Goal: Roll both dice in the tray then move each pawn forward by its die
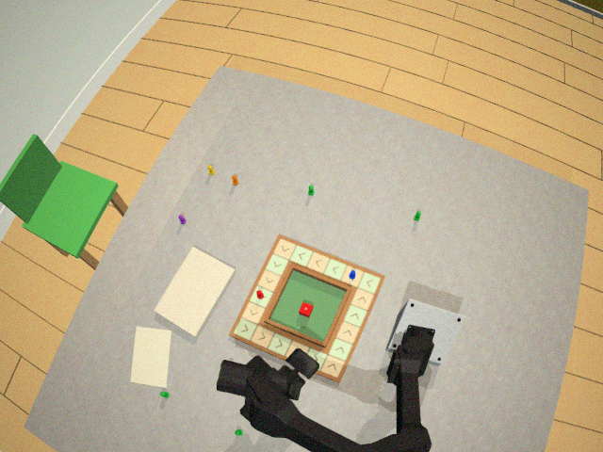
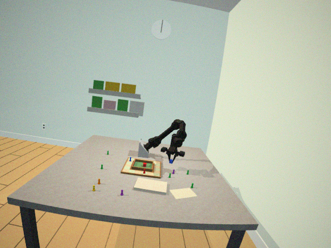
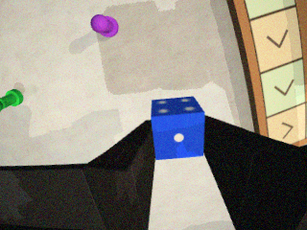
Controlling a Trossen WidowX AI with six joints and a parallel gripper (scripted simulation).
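The red pawn lies 21 cm to the right of my gripper tip, 12 cm ahead of it and 4 cm below it. The rest, counted from my gripper tip: blue die (right at my gripper tip); then green tray (22 cm to the right, 6 cm below, 1 cm ahead); then blue pawn (32 cm to the right, 8 cm behind, 4 cm below).
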